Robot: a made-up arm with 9 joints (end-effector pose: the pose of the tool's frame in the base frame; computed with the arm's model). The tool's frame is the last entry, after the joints. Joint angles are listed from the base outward.
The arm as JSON. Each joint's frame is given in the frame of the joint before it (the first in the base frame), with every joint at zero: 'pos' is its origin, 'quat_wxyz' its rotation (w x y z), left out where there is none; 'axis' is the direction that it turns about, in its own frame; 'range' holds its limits. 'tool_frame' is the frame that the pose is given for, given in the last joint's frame.
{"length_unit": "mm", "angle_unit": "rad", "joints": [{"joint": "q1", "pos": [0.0, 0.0, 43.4], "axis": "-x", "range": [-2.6, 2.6]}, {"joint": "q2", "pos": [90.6, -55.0, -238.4], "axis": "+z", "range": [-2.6, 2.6]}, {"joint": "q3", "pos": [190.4, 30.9, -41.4], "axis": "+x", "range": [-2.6, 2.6]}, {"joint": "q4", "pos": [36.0, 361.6, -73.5], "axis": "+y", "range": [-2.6, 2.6]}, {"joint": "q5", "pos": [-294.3, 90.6, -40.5], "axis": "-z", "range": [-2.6, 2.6]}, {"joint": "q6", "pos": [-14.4, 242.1, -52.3], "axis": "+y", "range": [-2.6, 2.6]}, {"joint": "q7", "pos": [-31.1, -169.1, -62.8], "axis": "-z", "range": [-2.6, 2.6]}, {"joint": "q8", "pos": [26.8, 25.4, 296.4], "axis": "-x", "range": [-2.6, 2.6]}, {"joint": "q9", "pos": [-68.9, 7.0, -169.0], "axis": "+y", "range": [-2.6, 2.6]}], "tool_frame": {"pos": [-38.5, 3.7, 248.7]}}
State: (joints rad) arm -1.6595 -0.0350 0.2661 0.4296 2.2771 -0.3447 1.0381 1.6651 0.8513
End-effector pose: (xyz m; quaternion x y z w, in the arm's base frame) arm 0.1319 -0.0438 0.4267 0.3097 -0.8508 0.0707 0.4187
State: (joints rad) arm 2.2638 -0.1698 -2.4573 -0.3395 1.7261 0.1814 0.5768 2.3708 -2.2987
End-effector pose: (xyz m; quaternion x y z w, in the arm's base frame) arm -0.1420 -0.4726 0.9176 0.3229 -0.1272 0.1924 0.9179
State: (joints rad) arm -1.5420 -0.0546 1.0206 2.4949 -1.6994 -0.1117 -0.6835 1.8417 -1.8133
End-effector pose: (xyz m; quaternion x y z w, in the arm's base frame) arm 0.4500 0.1121 0.3715 -0.6182 0.1418 0.6477 0.4221
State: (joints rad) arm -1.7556 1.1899 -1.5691 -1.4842 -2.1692 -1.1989 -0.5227 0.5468 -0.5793
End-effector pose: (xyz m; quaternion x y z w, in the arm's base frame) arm 0.4176 0.3984 0.4100 0.4611 0.3139 -0.6107 0.5621
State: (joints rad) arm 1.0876 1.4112 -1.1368 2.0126 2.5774 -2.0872 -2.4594 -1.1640 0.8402
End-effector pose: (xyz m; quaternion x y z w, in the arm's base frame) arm -0.2404 -0.5586 -0.2033 0.2968 0.1369 0.9210 0.2120
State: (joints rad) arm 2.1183 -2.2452 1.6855 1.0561 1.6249 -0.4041 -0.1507 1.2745 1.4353
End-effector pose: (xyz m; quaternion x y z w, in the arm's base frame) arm -0.2428 0.1070 0.0816 0.2600 0.1448 -0.7510 0.5894
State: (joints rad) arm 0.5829 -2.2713 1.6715 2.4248 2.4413 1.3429 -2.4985 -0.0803 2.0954
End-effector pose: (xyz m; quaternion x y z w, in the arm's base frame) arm -0.1221 -0.2680 0.3701 0.4994 0.2596 0.5741 0.5946
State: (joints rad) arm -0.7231 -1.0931 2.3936 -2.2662 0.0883 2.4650 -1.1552 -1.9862 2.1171
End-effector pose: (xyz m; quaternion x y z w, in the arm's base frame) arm -0.3155 -0.5856 -0.2960 -0.3118 -0.5879 0.6474 0.3716
